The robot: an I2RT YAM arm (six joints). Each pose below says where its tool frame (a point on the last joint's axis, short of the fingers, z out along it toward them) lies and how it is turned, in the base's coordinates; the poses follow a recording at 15 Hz.
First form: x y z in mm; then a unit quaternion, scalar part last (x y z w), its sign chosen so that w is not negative.
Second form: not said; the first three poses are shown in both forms.
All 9 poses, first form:
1: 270, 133, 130, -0.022, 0.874, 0.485, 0.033
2: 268, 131, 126, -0.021, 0.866, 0.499, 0.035
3: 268, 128, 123, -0.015, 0.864, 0.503, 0.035
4: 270, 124, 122, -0.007, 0.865, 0.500, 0.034
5: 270, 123, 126, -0.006, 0.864, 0.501, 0.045
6: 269, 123, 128, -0.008, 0.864, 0.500, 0.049
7: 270, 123, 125, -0.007, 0.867, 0.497, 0.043
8: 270, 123, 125, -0.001, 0.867, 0.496, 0.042
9: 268, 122, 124, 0.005, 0.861, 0.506, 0.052
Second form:
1: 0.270, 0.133, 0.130, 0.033, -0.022, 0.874, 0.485
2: 0.268, 0.131, 0.126, 0.035, -0.021, 0.866, 0.499
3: 0.268, 0.128, 0.123, 0.035, -0.015, 0.864, 0.503
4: 0.270, 0.124, 0.122, 0.034, -0.007, 0.865, 0.500
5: 0.270, 0.123, 0.126, 0.045, -0.006, 0.864, 0.501
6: 0.269, 0.123, 0.128, 0.049, -0.008, 0.864, 0.500
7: 0.270, 0.123, 0.125, 0.043, -0.007, 0.867, 0.497
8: 0.270, 0.123, 0.125, 0.042, -0.001, 0.867, 0.496
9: 0.268, 0.122, 0.124, 0.052, 0.005, 0.861, 0.506
